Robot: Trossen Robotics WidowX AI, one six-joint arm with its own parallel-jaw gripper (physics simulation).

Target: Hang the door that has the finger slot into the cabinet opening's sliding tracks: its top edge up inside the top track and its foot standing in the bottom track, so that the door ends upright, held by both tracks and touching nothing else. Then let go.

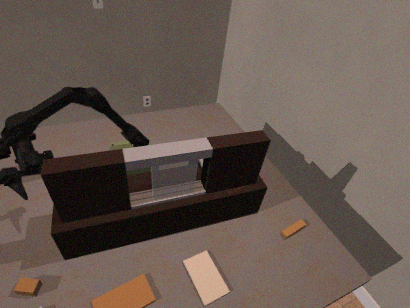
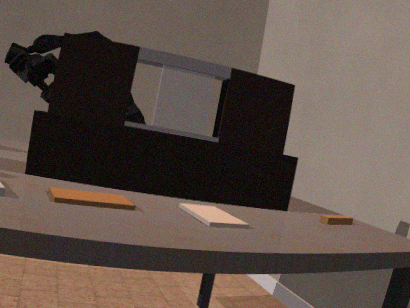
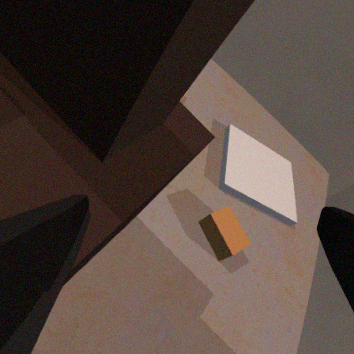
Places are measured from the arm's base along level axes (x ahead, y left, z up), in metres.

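Pixels of known places: gripper, fingertip midpoint: (image 1: 41,196) (image 2: 36,91) (image 3: 205,213).
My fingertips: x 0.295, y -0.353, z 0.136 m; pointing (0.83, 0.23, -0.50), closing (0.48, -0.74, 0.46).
For each thing: its top centre in the pictures, then the offset to it from my fingertips. "*": a spot on its surface instead.
- dark brown cabinet, surface spot: (image 2: 160,165) * 0.117 m ahead, 0.370 m left, 0.138 m down
- pale top track, top centre: (image 2: 184,58) (image 1: 168,148) 0.056 m ahead, 0.394 m left, 0.163 m up
- ribbed bottom track, top centre: (image 2: 170,129) (image 1: 168,192) 0.056 m ahead, 0.394 m left, 0.040 m down
- white slab, top centre: (image 3: 262,170) 0.350 m ahead, 0.086 m right, 0.201 m down
- orange block, top centre: (image 3: 230,228) (image 1: 26,284) 0.179 m ahead, 0.084 m right, 0.187 m down
- orange slab, top centre: (image 2: 90,196) (image 1: 123,300) 0.303 m ahead, 0.189 m left, 0.207 m down
- cream slab, top centre: (image 2: 212,213) (image 1: 205,275) 0.311 m ahead, 0.460 m left, 0.207 m down
- small orange bar, top centre: (image 2: 337,216) (image 1: 294,227) 0.248 m ahead, 0.873 m left, 0.197 m down
The dark brown cabinet (image 1: 160,220) (image 2: 160,165) stands across the table. Its opening has a pale top track (image 1: 167,151) (image 2: 185,61) and a ribbed bottom track (image 1: 142,199) (image 2: 170,132). A grey, see-through-looking panel (image 1: 175,179) (image 2: 185,100) stands upright in the opening's right part, with a lighter strip near its top. A green panel (image 1: 120,145) partly shows behind the cabinet. I cannot make out for certain which piece has the finger slot. My gripper (image 1: 22,175) (image 2: 44,82) (image 3: 205,213) is open and empty, high near the cabinet's left end.
A white slab (image 3: 260,175) and an orange block (image 3: 231,230) (image 1: 27,286) lie on the table by the cabinet's left end. An orange slab (image 1: 127,295) (image 2: 90,197), a cream slab (image 1: 206,276) (image 2: 212,215) and a small orange bar (image 1: 293,228) (image 2: 336,220) lie in front.
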